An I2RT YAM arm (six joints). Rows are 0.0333 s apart.
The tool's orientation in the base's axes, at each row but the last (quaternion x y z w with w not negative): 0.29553, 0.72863, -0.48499, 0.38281; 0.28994, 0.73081, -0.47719, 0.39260; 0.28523, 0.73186, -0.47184, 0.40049; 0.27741, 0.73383, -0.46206, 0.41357; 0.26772, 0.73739, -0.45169, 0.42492; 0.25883, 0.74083, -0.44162, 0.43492; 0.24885, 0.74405, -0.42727, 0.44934; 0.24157, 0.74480, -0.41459, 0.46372; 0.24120, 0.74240, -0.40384, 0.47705
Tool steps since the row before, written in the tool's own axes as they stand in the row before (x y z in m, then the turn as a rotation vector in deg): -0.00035, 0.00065, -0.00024, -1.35, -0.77, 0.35; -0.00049, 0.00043, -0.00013, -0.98, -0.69, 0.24; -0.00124, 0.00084, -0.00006, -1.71, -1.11, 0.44; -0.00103, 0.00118, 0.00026, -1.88, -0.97, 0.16; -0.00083, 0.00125, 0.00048, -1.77, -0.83, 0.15; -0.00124, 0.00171, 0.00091, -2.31, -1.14, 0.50; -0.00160, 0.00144, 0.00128, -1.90, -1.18, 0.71; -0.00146, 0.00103, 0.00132, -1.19, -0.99, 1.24; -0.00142, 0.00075, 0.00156, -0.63, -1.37, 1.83
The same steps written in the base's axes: 0.00064, 0.00043, 0.00004, 0.20, -0.68, 1.43; 0.00056, 0.00026, 0.00025, 0.03, -0.53, 1.10; 0.00129, 0.00034, 0.00069, 0.14, -0.91, 1.87; 0.00154, 0.00023, 0.00030, 0.24, -0.60, 2.02; 0.00157, 0.00012, 0.00006, 0.29, -0.53, 1.87; 0.00230, 0.00001, 0.00014, 0.46, -0.98, 2.39; 0.00243, -0.00034, 0.00052, 0.33, -1.19, 2.00; 0.00208, -0.00052, 0.00060, 0.41, -1.55, 1.17; 0.00197, -0.00084, 0.00066, 0.19, -2.27, 0.68
